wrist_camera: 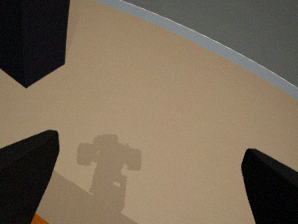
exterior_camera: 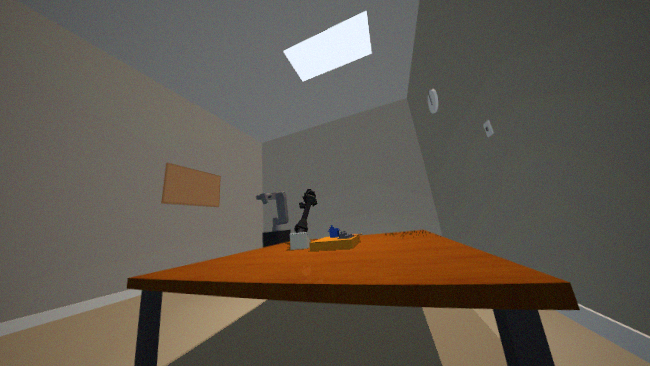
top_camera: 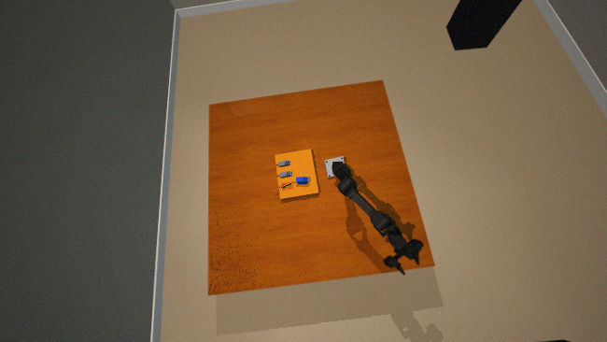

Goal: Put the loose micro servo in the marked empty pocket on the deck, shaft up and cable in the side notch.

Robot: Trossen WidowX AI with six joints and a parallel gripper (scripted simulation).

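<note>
Now: the yellow-orange deck 46 cm ahead of my gripper tip, 61 cm to the right of it and 31 cm below it.
</note>
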